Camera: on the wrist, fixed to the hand. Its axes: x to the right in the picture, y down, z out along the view.
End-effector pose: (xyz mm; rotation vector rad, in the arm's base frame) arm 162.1 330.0 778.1 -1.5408 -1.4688 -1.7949
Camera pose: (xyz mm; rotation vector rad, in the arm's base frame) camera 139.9 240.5 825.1 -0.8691 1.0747 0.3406
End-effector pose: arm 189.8 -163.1 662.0 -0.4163 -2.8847 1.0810
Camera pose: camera 193.2 -69.5 705.9 2.6907 -0.4917 -0.2742
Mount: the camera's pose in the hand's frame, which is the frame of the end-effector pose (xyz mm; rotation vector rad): 18.3 39.9 -93.7 -0.3442 -0.4470 -3.0835
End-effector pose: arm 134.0 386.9 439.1 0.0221 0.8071 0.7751
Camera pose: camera 55.9 402.8 373.1 -1.0455 -0.3749 -1.9844
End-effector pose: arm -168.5 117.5 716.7 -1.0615 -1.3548 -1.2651
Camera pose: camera -124.3 27.1 740.8 -0.9556 1.0098 1.0845
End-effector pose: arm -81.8 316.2 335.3 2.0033 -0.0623 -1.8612
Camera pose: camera 20.1 298.4 333.5 0.2169 -1.7535 0.7144
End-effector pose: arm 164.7 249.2 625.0 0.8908 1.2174 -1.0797
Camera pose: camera 177.9 346.2 591.4 1.6861 -0.8994 1.5332
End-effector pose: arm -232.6 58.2 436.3 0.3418 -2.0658 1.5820
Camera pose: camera -244.7 160.8 431.1 1.9620 0.0507 -0.8568
